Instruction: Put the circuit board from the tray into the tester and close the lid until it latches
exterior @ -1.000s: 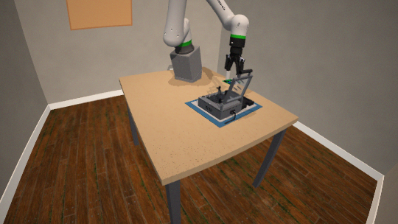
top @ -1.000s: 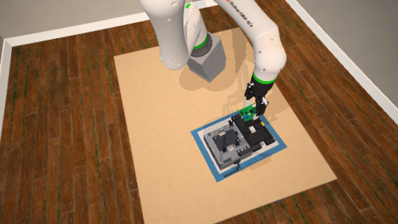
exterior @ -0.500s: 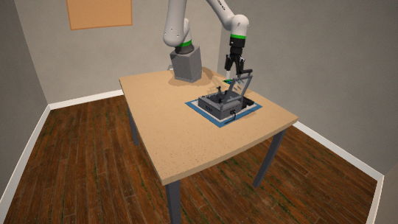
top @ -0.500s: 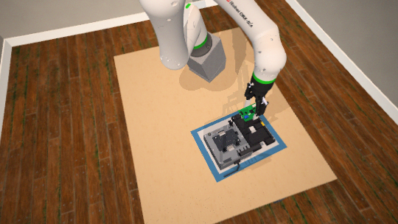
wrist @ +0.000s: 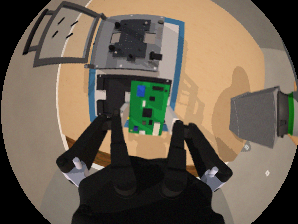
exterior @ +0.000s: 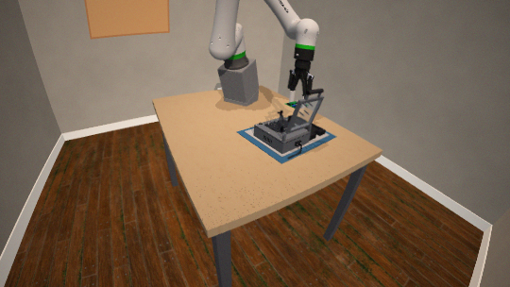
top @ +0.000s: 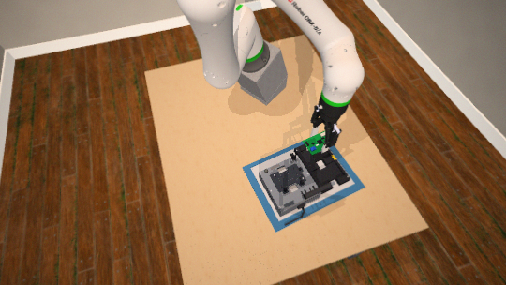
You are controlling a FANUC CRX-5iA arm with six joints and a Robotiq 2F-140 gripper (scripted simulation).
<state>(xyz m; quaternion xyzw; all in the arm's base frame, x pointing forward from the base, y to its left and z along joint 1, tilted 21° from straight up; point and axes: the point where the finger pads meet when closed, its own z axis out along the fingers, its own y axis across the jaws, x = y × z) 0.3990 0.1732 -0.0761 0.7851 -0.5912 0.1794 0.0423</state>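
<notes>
Right now my hand is 20 mm above the circuit board. The rest, counted from my hand: tester lid: 220 mm ahead, 120 mm to the right, 40 mm above; then tester: 120 mm ahead, 110 mm to the right, 30 mm below.
</notes>
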